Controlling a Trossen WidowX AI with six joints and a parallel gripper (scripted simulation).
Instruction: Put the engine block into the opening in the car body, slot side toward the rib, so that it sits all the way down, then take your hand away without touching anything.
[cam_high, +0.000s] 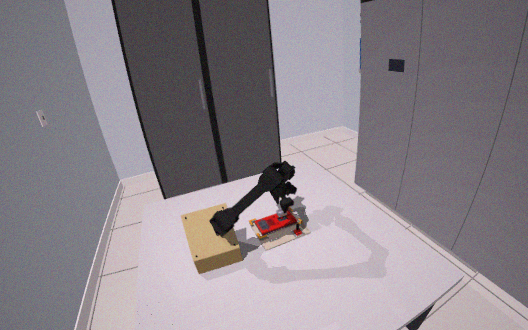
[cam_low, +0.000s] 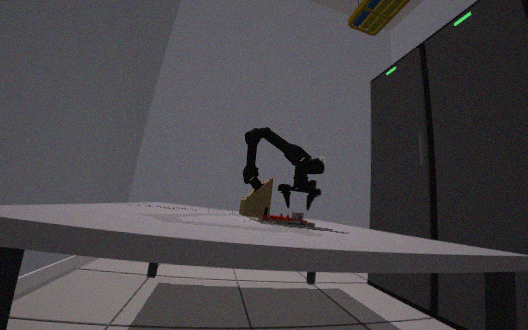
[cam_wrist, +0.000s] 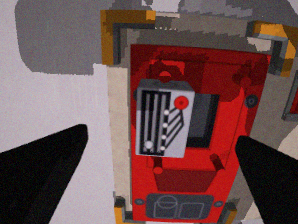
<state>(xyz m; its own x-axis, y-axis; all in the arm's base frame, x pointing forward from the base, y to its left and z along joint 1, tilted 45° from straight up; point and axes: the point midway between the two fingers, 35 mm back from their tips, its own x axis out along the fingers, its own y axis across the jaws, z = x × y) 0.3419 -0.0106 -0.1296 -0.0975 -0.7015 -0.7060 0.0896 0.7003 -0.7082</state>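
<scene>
The grey engine block lies 3 cm below my gripper tip.
</scene>
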